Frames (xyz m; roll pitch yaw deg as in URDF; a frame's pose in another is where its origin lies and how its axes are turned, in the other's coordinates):
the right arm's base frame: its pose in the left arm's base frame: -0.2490 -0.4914 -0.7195 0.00 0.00 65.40
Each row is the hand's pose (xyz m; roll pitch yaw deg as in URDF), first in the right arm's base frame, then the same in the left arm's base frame.
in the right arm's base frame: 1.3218 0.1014 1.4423 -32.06 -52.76 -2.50
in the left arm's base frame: 0.2090 0.7526 0.7228 -32.06 -52.76 62.90
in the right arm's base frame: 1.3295 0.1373 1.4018 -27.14 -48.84 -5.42
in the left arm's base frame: 0.1796 0.7746 0.6823 -27.14 -48.84 59.98
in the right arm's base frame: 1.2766 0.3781 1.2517 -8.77 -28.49 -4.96
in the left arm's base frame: -0.0614 0.8267 0.5322 -8.77 -28.49 60.44
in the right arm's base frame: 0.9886 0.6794 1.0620 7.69 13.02 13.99
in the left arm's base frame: -0.4552 0.6903 0.3425 7.69 13.02 79.39
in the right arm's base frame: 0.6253 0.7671 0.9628 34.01 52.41 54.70
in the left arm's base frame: -0.6862 0.3965 0.2433 34.01 52.41 120.10
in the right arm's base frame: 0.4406 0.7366 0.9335 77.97 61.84 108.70
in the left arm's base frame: -0.7353 0.2158 0.2140 77.97 61.84 174.10
